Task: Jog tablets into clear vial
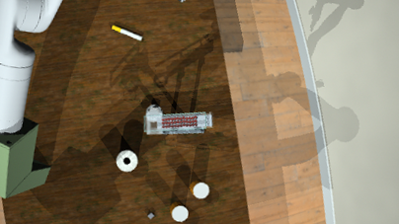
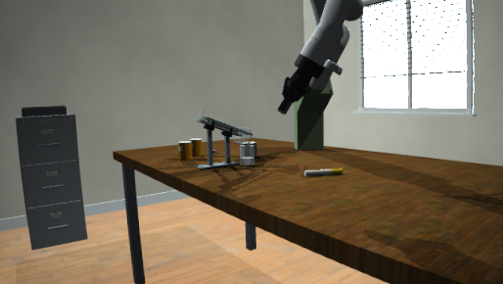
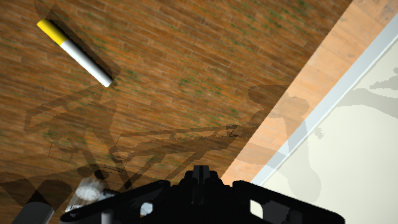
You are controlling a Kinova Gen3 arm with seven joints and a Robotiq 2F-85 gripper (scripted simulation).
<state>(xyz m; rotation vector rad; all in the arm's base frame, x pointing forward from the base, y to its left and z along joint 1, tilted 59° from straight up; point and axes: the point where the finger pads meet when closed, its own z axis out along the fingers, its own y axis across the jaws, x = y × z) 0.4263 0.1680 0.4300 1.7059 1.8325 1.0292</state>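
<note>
Now: the clear vial 360 mm to the right of my hand, 180 mm below it and 50 mm behind it. Also, from my hand: small grey cube 720 mm to the right, 210 mm below, 40 mm behind; then marker 210 mm below, 180 mm behind, 50 mm to the right.
</note>
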